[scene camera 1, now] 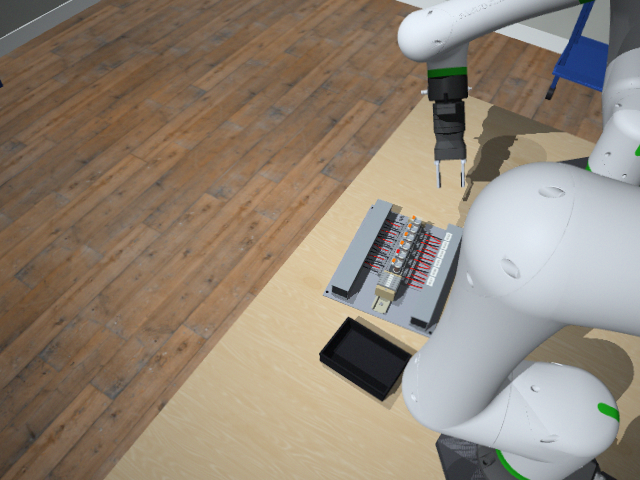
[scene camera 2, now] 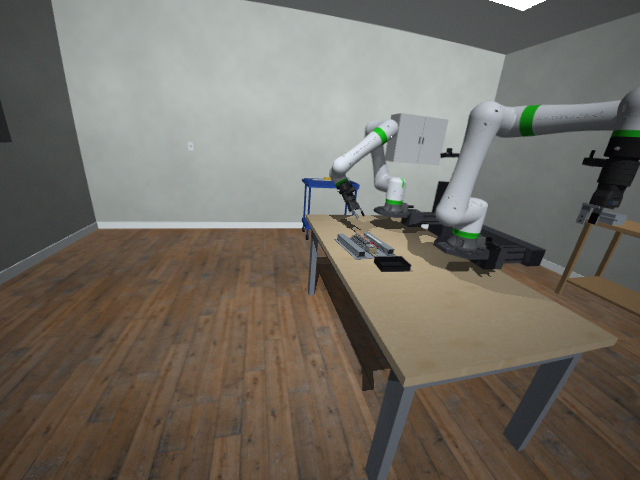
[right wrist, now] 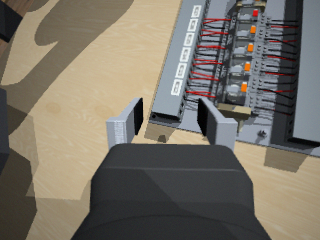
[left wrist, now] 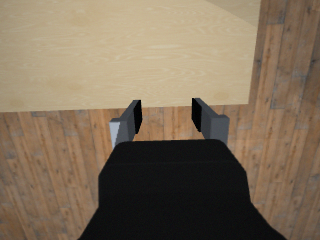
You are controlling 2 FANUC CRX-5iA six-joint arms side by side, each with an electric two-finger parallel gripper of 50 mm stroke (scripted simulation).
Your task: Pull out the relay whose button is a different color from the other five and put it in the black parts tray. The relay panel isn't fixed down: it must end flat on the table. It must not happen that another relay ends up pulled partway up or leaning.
Observation:
I see my left gripper [scene camera 2: 585, 223], my right gripper [scene camera 1: 450, 187], a relay panel [scene camera 1: 374, 288] and a black parts tray [scene camera 1: 366, 354].
The relay panel is seen too in scene camera 2 [scene camera 2: 353, 246] and in the right wrist view [right wrist: 262, 126]. My left gripper is seen too in the left wrist view [left wrist: 166, 109]. My right gripper shows as well in the right wrist view [right wrist: 170, 109]. The left wrist view misses the relay panel: it is out of frame. The right wrist view misses the black parts tray: it is out of frame.

